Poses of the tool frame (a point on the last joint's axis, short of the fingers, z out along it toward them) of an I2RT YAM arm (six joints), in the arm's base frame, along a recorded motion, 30 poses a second.
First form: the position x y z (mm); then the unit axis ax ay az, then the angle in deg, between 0 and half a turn.
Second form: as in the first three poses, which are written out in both.
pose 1, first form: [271.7, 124.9, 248.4, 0.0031, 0.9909, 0.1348, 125.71]
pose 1, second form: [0.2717, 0.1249, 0.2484, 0.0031, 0.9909, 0.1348, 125.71]
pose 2, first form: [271.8, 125.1, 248.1, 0.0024, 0.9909, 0.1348, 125.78]
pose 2, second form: [0.2718, 0.1251, 0.2481, 0.0024, 0.9909, 0.1348, 125.78]
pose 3, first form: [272.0, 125.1, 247.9, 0.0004, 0.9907, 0.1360, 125.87]
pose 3, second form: [0.2720, 0.1251, 0.2479, 0.0004, 0.9907, 0.1360, 125.87]
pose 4, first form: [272.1, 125.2, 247.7, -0.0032, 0.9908, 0.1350, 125.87]
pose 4, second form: [0.2721, 0.1252, 0.2477, -0.0032, 0.9908, 0.1350, 125.87]
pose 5, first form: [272.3, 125.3, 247.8, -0.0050, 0.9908, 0.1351, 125.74]
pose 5, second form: [0.2723, 0.1253, 0.2478, -0.0050, 0.9908, 0.1351, 125.74]
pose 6, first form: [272.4, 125.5, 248.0, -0.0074, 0.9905, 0.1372, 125.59]
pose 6, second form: [0.2724, 0.1255, 0.2480, -0.0074, 0.9905, 0.1372, 125.59]
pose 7, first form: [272.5, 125.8, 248.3, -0.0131, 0.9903, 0.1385, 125.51]
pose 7, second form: [0.2725, 0.1258, 0.2483, -0.0131, 0.9903, 0.1385, 125.51]
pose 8, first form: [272.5, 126.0, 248.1, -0.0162, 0.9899, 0.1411, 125.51]
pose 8, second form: [0.2725, 0.1260, 0.2481, -0.0162, 0.9899, 0.1411, 125.51]
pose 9, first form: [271.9, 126.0, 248.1, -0.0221, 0.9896, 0.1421, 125.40]
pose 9, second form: [0.2719, 0.1260, 0.2481, -0.0221, 0.9896, 0.1421, 125.40]
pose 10, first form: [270.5, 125.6, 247.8, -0.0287, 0.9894, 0.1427, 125.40]
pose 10, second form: [0.2705, 0.1256, 0.2478, -0.0287, 0.9894, 0.1427, 125.40]
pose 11, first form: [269.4, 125.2, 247.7, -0.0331, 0.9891, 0.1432, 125.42]
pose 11, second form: [0.2694, 0.1252, 0.2477, -0.0331, 0.9891, 0.1432, 125.42]
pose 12, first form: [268.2, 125.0, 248.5, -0.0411, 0.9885, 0.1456, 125.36]
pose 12, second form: [0.2682, 0.1250, 0.2485, -0.0411, 0.9885, 0.1456, 125.36]
